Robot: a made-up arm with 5 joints. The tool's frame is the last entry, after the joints.
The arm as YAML. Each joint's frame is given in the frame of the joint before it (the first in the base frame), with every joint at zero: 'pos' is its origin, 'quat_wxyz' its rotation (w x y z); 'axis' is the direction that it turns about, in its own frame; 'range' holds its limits. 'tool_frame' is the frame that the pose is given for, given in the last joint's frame.
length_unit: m
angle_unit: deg
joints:
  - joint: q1
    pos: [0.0, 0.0, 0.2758]
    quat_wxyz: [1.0, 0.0, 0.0, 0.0]
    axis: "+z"
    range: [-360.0, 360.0]
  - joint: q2
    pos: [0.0, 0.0, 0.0]
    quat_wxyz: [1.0, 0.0, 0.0, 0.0]
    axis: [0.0, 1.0, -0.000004]
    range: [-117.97, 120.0]
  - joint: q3
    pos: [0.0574, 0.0, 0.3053]
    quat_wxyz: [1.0, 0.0, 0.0, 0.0]
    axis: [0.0, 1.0, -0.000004]
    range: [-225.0, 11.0]
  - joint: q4
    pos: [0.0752, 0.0, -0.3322]
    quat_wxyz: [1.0, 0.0, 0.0, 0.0]
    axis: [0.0, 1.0, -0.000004]
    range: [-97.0, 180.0]
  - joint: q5
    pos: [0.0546, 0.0, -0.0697]
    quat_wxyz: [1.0, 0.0, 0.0, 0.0]
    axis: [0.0, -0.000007, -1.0]
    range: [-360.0, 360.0]
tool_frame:
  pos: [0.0, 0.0, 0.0]
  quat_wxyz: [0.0, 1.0, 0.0, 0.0]
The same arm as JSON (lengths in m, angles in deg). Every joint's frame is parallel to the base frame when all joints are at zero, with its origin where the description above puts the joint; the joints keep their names.
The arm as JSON. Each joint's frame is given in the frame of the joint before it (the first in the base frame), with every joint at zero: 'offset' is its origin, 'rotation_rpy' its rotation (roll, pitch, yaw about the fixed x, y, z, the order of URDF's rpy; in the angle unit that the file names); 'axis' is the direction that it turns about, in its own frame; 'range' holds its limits. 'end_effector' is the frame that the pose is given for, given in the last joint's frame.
{
  "length_unit": "m",
  "angle_unit": "deg",
  "chain": [
    {
      "id": "q1",
      "offset": [
        0.0,
        0.0,
        0.2758
      ],
      "rotation_rpy": [
        0.0,
        0.0,
        0.0
      ],
      "axis": [
        0.0,
        0.0,
        1.0
      ],
      "range": [
        -360.0,
        360.0
      ]
    },
    {
      "id": "q2",
      "offset": [
        0.0,
        0.0,
        0.0
      ],
      "rotation_rpy": [
        0.0,
        0.0,
        0.0
      ],
      "axis": [
        0.0,
        1.0,
        0.0
      ],
      "range": [
        -117.97,
        120.0
      ]
    },
    {
      "id": "q3",
      "offset": [
        0.0574,
        0.0,
        0.3053
      ],
      "rotation_rpy": [
        0.0,
        0.0,
        0.0
      ],
      "axis": [
        0.0,
        1.0,
        0.0
      ],
      "range": [
        -225.0,
        11.0
      ]
    },
    {
      "id": "q4",
      "offset": [
        0.0752,
        0.0,
        -0.3322
      ],
      "rotation_rpy": [
        0.0,
        0.0,
        0.0
      ],
      "axis": [
        0.0,
        1.0,
        0.0
      ],
      "range": [
        -97.0,
        180.0
      ]
    },
    {
      "id": "q5",
      "offset": [
        0.0546,
        0.0,
        -0.0697
      ],
      "rotation_rpy": [
        0.0,
        0.0,
        0.0
      ],
      "axis": [
        0.0,
        0.0,
        -1.0
      ],
      "range": [
        -360.0,
        360.0
      ]
    }
  ],
  "end_effector": {
    "offset": [
      0.0,
      0.0,
      0.0
    ],
    "rotation_rpy": [
      180.0,
      0.0,
      0.0
    ]
  }
}

